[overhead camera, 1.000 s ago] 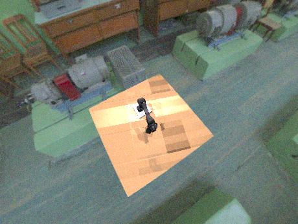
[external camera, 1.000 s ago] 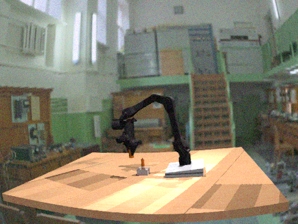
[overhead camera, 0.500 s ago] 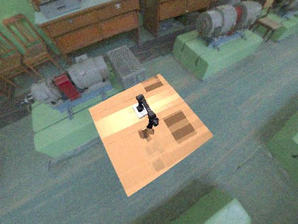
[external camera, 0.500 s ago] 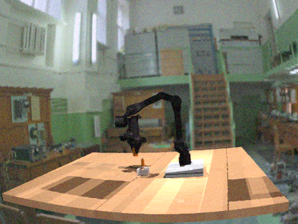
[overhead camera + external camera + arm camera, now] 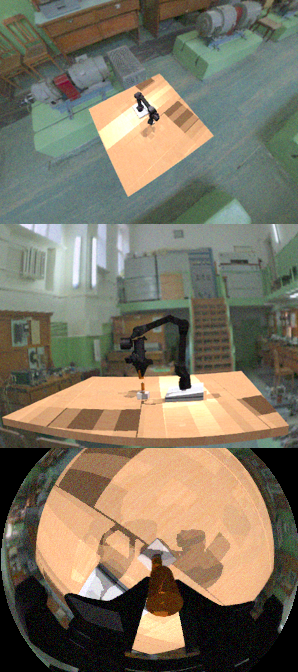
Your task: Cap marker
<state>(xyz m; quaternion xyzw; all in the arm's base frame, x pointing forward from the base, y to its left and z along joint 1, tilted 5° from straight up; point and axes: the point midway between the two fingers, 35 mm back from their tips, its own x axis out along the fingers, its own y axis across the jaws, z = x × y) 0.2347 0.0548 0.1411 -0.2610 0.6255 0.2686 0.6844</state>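
Now: gripper tip 11 cm above the holder block and 1 cm past it. Also, from my gripper tip: orange cap 1 cm above.
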